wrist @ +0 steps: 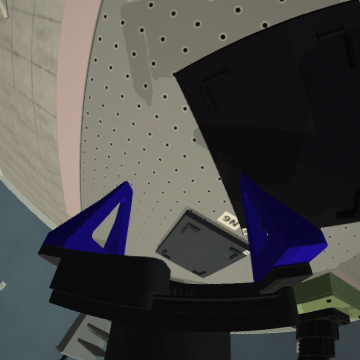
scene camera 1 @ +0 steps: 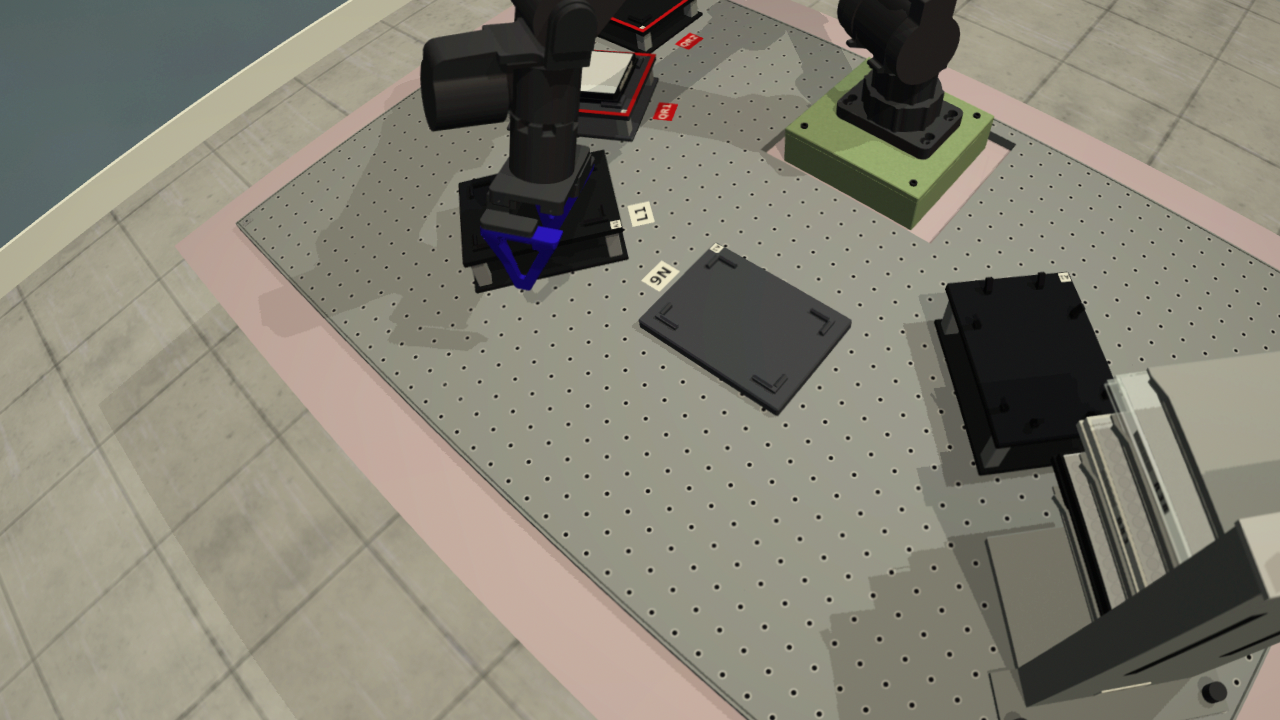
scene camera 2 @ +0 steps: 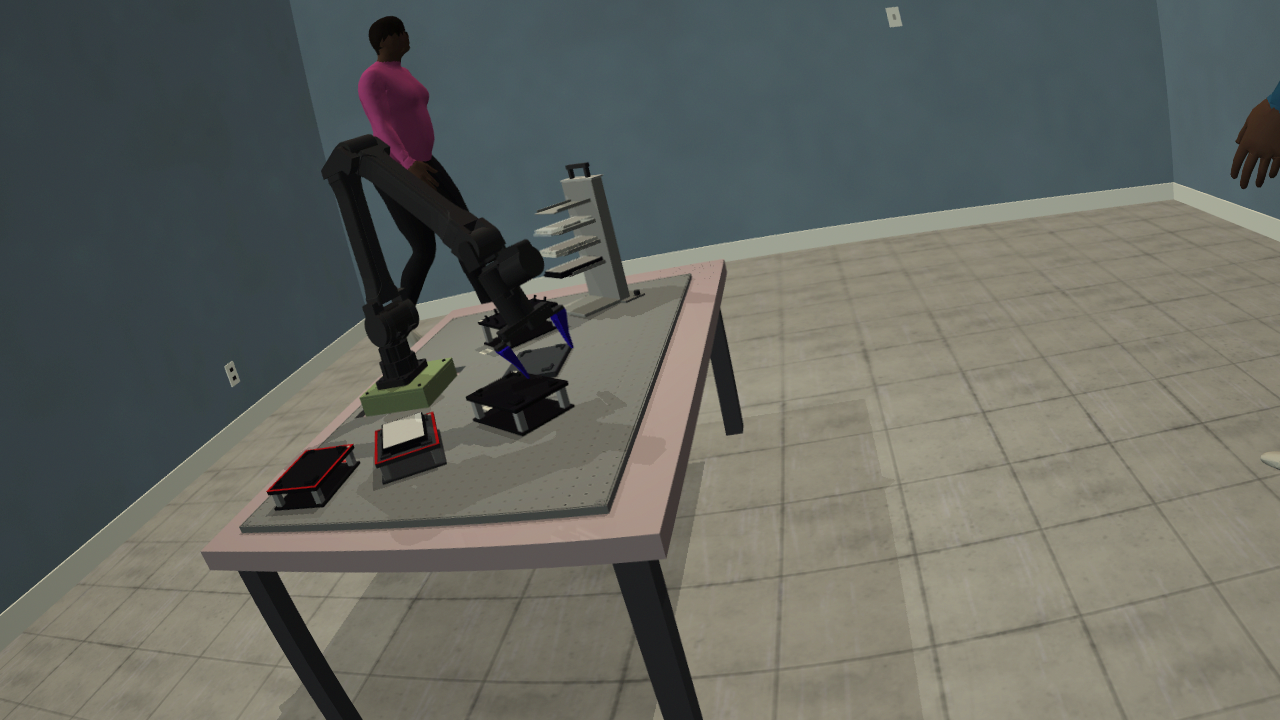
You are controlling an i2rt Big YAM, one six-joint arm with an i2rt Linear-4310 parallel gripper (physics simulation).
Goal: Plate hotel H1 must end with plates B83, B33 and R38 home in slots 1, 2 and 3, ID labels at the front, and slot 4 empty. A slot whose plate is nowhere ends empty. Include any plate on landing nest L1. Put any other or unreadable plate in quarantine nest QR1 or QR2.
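Frame: origin at the arm's base, x back, y right, z up, level; millimetres.
Seen in the pictures: gripper, fingertip midpoint: [wrist: 182,182] [scene camera 1: 537,257] [scene camera 2: 550,362]; arm's base, origin of the base link: [wrist: 315,317] [scene camera 1: 898,118] [scene camera 2: 403,377].
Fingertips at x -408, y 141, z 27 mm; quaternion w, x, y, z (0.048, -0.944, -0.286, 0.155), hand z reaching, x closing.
Pixels of each thing's top centre, then the offset from my fingertips to it.
- landing nest L1, middle of its top: [wrist: 297,156] [scene camera 1: 534,199] [scene camera 2: 513,386] dx +54, dy +69, dz -8 mm
- Quarantine nest QR1, middle of its top: [scene camera 1: 577,75] [scene camera 2: 404,434] dx +232, dy +197, dz -18 mm
- dark plate with a white top, middle of its top: [scene camera 1: 576,69] [scene camera 2: 402,429] dx +232, dy +197, dz -9 mm
- Quarantine nest QR2, middle of its top: [scene camera 2: 309,464] dx +407, dy +285, dz -18 mm
- low dark nest N6, middle of its top: [scene camera 1: 744,316] [wrist: 194,256] [scene camera 2: 535,358] dx +96, dy -173, dz -46 mm
My gripper [scene camera 1: 538,243] [scene camera 2: 548,360] [wrist: 182,182] is open, its blue fingers wide apart with nothing between them. It hangs low at landing nest L1 [scene camera 1: 601,183] [scene camera 2: 520,391] [wrist: 265,145], a black raised nest on which I see no plate. Quarantine nest QR1 [scene camera 1: 648,73] [scene camera 2: 411,467] bears a dark plate with a white top [scene camera 1: 606,71] [scene camera 2: 404,431]. Quarantine nest QR2 [scene camera 2: 313,467] shows no plate. Plate hotel H1 [scene camera 1: 1118,626] [scene camera 2: 595,223] has pale plates on its middle levels and a black layer at the lowest. Their ID labels are not readable.
A low dark nest N6 [scene camera 1: 742,326] [wrist: 200,245] lies between L1 and a black raised stand with pegs [scene camera 1: 1020,349]. The green arm base [scene camera 1: 841,161] [scene camera 2: 407,394] [wrist: 327,295] is beside them. A person in pink [scene camera 2: 398,107] stands behind the table.
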